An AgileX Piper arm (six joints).
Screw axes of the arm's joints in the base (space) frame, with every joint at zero. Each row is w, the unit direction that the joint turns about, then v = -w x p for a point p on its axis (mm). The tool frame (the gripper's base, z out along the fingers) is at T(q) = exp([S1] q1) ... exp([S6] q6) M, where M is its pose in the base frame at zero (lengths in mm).
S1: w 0 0 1 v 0 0 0
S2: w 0 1 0 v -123 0 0
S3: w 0 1 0 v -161.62 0 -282.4
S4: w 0.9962 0 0.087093 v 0 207.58 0
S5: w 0 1 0 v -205.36 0 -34.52
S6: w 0.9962 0 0.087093 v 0 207.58 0
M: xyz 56.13 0 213.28 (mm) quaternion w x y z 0.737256 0 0.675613 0
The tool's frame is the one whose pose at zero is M.
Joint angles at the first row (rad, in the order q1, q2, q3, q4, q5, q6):
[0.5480 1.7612 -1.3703 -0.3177 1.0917 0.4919]
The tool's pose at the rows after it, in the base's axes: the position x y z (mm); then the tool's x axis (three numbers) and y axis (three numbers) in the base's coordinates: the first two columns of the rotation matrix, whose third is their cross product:
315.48 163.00 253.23 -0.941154 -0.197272 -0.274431 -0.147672 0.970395 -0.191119
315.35 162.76 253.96 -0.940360 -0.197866 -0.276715 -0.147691 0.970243 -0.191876
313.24 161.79 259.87 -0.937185 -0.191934 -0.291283 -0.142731 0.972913 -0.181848
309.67 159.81 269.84 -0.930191 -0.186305 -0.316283 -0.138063 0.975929 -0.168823
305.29 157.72 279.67 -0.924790 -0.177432 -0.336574 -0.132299 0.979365 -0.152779
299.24 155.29 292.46 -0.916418 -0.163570 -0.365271 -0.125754 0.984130 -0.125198
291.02 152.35 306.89 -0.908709 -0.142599 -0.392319 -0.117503 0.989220 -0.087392
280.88 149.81 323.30 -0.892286 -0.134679 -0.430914 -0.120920 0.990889 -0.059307
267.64 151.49 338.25 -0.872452 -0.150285 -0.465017 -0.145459 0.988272 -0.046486
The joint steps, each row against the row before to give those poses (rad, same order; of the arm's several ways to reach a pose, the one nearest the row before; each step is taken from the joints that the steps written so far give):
[0.0000 0.0000 0.0000 0.0000 0.0009 0.0000]
[0.0000 -0.0020 0.0000 -0.0017 0.0000 0.0000]
[0.0000 -0.0170 0.0000 0.0035 0.0000 0.0017]
[0.0000 -0.0286 0.0000 0.0022 0.0000 0.0000]
[0.0000 -0.0292 0.0000 0.0072 0.0040 0.0000]
[0.0000 -0.0387 0.0000 0.0139 0.0007 0.0000]
[0.0000 -0.0454 0.0000 0.0236 0.0050 0.0007]
[0.0078 -0.0516 0.0001 0.0083 0.0022 0.0000]
[0.0288 -0.0486 -0.0001 -0.0041 0.0092 0.0000]

